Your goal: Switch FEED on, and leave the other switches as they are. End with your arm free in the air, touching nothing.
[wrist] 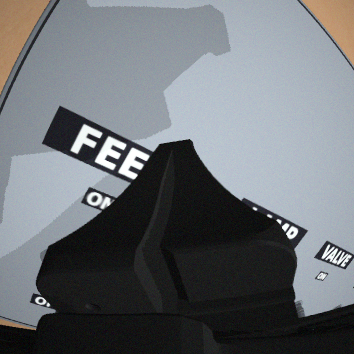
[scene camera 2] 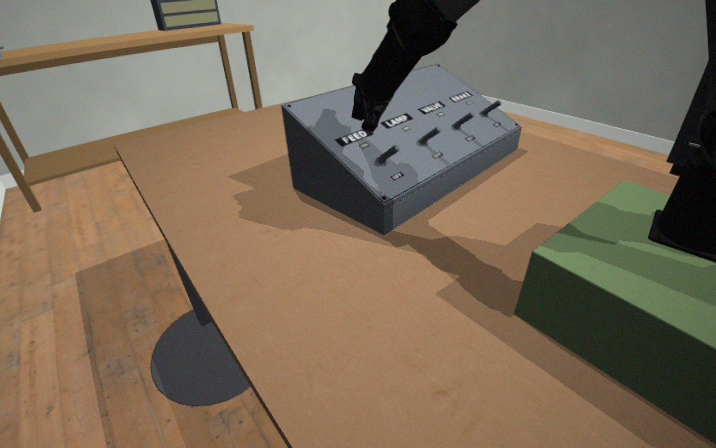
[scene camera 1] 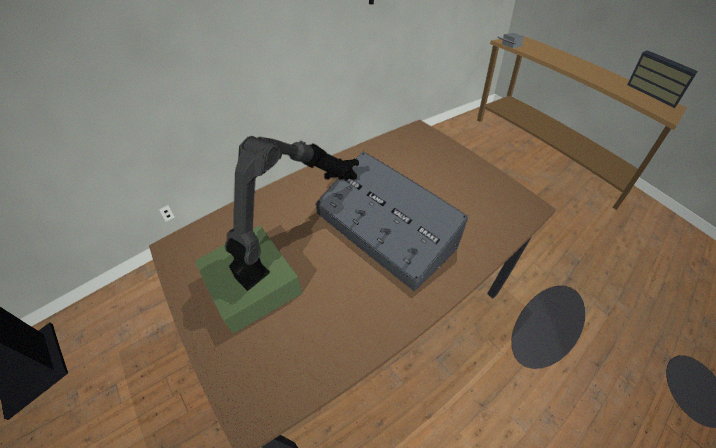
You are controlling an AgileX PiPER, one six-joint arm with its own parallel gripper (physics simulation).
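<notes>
The grey sloped switch panel [scene camera 1: 417,200] [scene camera 2: 330,153] stands on the table. Its FEED lever [scene camera 1: 337,196] [scene camera 2: 388,155] leans toward OFF, at the same angle as the LAMP lever [scene camera 1: 360,213] [scene camera 2: 429,137], VALVE lever [scene camera 1: 385,231] [scene camera 2: 463,120] and BRAKE lever [scene camera 1: 412,251] [scene camera 2: 491,108]. My gripper [scene camera 1: 354,170] [scene camera 2: 368,128] [wrist: 178,161] is shut and empty. Its tips are by the FEED label [scene camera 2: 353,137] [wrist: 107,150], beyond the ON mark and apart from the lever. Whether they touch the panel face is unclear. The gripper hides the FEED lever in the wrist view.
The arm stands on a green block [scene camera 1: 264,306] [scene camera 2: 623,295] on the brown table [scene camera 1: 337,343] [scene camera 2: 327,316]. A wooden bench [scene camera 1: 591,76] [scene camera 2: 126,46] stands by the wall, away from the arm. The other levers stick up along the panel beside FEED.
</notes>
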